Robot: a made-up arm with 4 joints.
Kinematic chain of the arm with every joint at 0, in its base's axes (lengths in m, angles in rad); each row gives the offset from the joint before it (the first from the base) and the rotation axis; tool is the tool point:
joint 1: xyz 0 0 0.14 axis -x
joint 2: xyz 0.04 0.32 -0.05 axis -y
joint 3: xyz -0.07 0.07 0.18 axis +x
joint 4: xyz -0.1 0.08 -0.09 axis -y
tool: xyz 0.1 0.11 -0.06
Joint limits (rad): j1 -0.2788..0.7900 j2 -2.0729..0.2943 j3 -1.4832..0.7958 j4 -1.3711..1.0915
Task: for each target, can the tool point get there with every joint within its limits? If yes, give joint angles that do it. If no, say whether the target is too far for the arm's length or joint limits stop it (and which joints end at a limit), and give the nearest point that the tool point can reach.
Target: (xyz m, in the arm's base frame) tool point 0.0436 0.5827 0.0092
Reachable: yes | joints 0.3771 -0.4122 0.1574 0.6405
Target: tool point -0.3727 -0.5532 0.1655
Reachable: no: joint limits stop it (at a limit: joint 1, joint 2, joint 3, joint 4) | nearest point -0.1522 0.0493 -0.1033 | short by 0.696 m
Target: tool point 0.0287 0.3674 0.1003
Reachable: yes | joints 0.1298 -1.8025 -1.2818 0.6444
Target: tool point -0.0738 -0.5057 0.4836
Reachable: no: joint limits stop it (at a limit: joint 1, joint 3, joint 4) | nearest point -0.0051 0.1566 0.3469 | short by 0.680 m
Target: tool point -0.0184 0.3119 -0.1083
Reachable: yes | joints 0.5741 -0.5961 -1.1669 0.6793
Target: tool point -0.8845 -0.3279 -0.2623
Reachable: no: too far | nearest point -0.1522 0.0493 -0.1033 | short by 0.839 m
